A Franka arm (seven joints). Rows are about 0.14 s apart.
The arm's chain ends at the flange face. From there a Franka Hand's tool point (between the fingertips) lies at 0.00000 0.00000 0.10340 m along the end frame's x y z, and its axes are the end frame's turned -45 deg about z.
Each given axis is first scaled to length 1.
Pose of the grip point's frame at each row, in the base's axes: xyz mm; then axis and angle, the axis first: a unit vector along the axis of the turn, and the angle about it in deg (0 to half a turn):
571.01, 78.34, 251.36, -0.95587, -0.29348, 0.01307, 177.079
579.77, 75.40, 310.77, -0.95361, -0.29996, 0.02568, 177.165
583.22, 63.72, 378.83, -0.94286, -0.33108, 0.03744, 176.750
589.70, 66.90, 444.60, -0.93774, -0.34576, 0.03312, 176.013
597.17, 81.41, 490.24, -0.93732, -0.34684, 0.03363, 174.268
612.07, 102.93, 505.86, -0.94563, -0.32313, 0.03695, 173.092
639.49, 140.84, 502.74, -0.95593, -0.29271, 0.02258, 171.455
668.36, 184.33, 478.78, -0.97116, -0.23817, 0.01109, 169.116
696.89, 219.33, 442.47, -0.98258, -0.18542, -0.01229, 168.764
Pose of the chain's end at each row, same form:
575.14, 74.10, 354.59, -0.99527, 0.09464, 0.02183, 177.874
586.37, 72.12, 413.91, -0.99559, 0.08778, 0.03319, 178.507
592.46, 60.75, 481.77, -0.99746, 0.05492, 0.04543, 178.639
598.60, 62.52, 547.52, -0.99826, 0.03940, 0.04390, 177.769
607.25, 74.14, 592.89, -0.99801, 0.03823, 0.05019, 176.179
623.29, 93.63, 608.23, -0.99636, 0.06328, 0.05718, 175.238
648.43, 127.51, 604.89, -0.99422, 0.09530, 0.04940, 173.096
675.22, 165.91, 580.29, -0.98736, 0.15145, 0.04666, 170.433
698.15, 199.07, 543.86, -0.97848, 0.20466, 0.02628, 169.083

